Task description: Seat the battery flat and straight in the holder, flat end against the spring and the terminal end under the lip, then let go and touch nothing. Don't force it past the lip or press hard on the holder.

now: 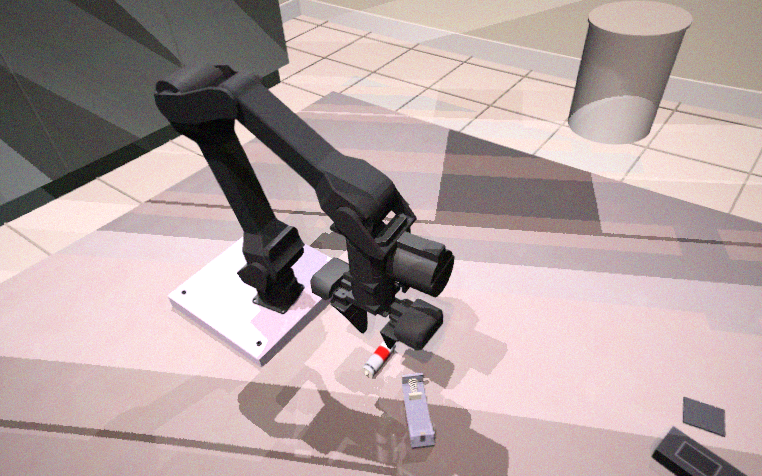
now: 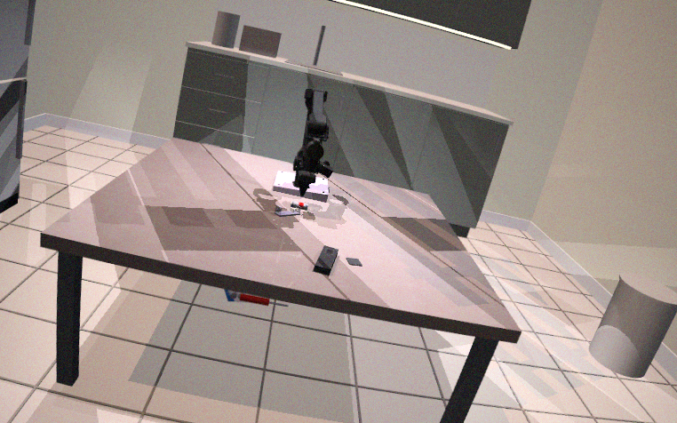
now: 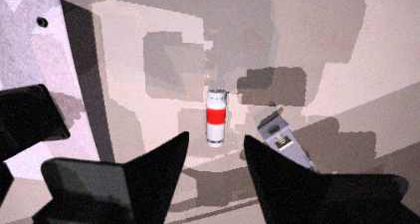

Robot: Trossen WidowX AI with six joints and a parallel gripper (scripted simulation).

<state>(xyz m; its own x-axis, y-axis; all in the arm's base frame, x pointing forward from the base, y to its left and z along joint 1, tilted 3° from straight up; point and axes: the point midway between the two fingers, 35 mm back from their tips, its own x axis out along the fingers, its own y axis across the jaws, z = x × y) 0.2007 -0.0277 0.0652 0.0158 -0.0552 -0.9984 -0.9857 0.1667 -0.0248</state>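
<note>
Now: the battery 4 cm below my gripper tip. Round my gripper tip: dark square plate (42 cm ahead, 11 cm to the left, 5 cm below); dark flat box (45 cm ahead, 4 cm below, 1 cm to the left).
</note>
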